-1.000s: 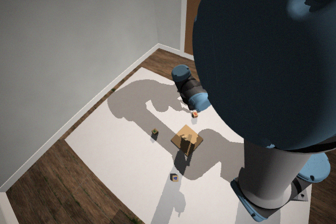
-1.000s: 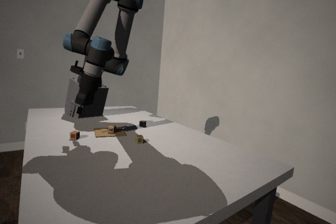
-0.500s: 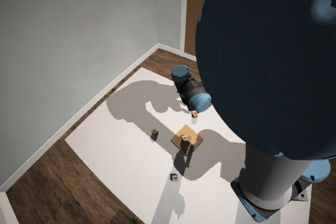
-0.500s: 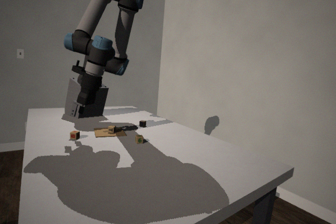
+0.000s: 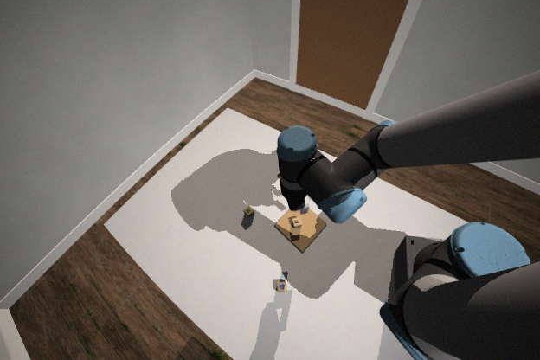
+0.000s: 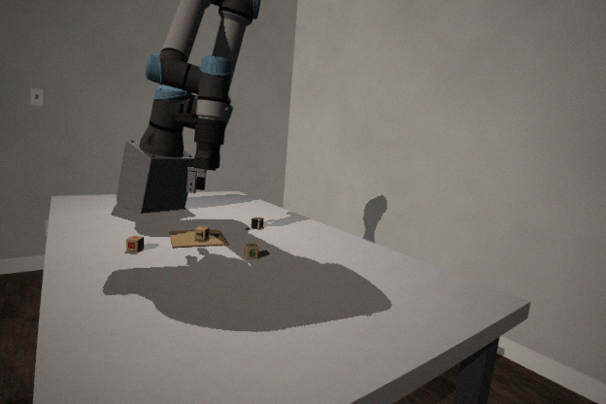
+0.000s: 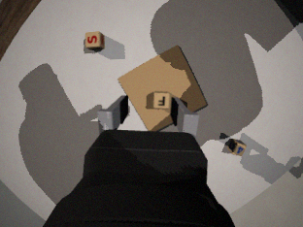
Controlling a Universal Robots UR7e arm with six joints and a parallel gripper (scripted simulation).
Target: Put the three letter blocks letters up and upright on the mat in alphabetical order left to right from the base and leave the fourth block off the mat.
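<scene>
The tan mat lies 2 cm behind my hand, 1 cm to the left of it and 15 cm below it. Also, from my hand: block (3 cm ahead, 15 cm to the right, 14 cm below).
</scene>
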